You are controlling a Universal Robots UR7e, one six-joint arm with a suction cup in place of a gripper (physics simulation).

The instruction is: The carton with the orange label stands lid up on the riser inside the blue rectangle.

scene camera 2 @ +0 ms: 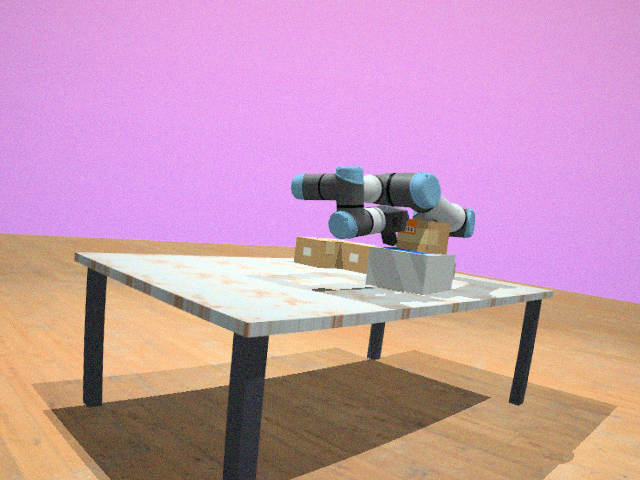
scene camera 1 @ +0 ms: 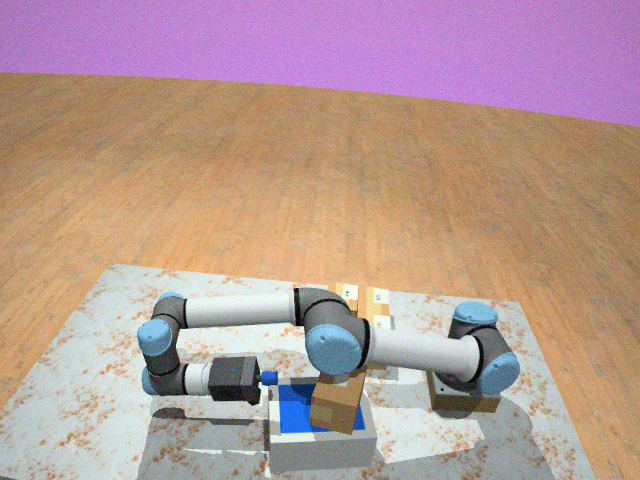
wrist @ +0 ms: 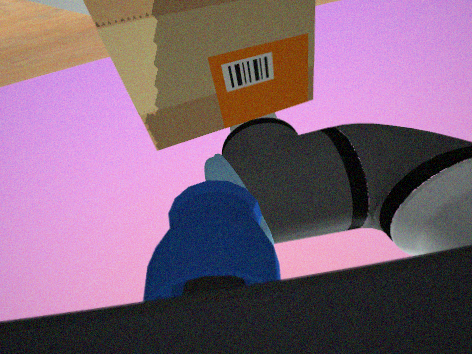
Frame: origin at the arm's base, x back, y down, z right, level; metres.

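Where they show: hand, its tool point: (scene camera 1: 276, 378) (wrist: 216, 222).
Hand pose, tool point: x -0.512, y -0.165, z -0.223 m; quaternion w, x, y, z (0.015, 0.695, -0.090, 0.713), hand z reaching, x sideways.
Note:
Things, the pixels of their centre, and the offset from my tool point. Level surfaces: height alone.
- carton, middle of its body: (wrist: 210, 55) (scene camera 1: 339, 393) (scene camera 2: 422, 235) dx +0.149, dy +0.055, dz +0.017 m
- grey riser, middle of its body: (scene camera 1: 318, 421) (scene camera 2: 412, 269) dx +0.107, dy +0.166, dz +0.015 m
- blue rectangle, middle of its body: (scene camera 1: 320, 406) dx +0.107, dy +0.107, dz +0.015 m
- table, height of its surface: dy +0.226 m
The carton (scene camera 1: 333, 403) (scene camera 2: 436, 237) (wrist: 190, 60) rests turned a little on the grey riser (scene camera 1: 323, 455) (scene camera 2: 395, 271), over the right part of the blue rectangle (scene camera 1: 294, 410). One lower corner reaches the blue's front edge in scene camera 1. Its orange label (scene camera 2: 409, 227) (wrist: 292, 75) is on an upright face towards the cup, with a tape band across that face. Which face is the lid I cannot tell. My blue suction cup (scene camera 1: 272, 377) (wrist: 215, 200) points sideways at the riser's left edge, apart from the carton, with nothing on it. The arm hides part of the carton's top in scene camera 1.
Two other brown cartons (scene camera 1: 370, 299) (scene camera 2: 310, 252) stand behind the riser on the table (scene camera 1: 103, 330) (scene camera 2: 170, 281), partly hidden by the arm. The arm's elbow (scene camera 1: 333, 348) hangs over the carton's rear part in scene camera 1. The arm's base (scene camera 1: 462, 400) stands at the right.

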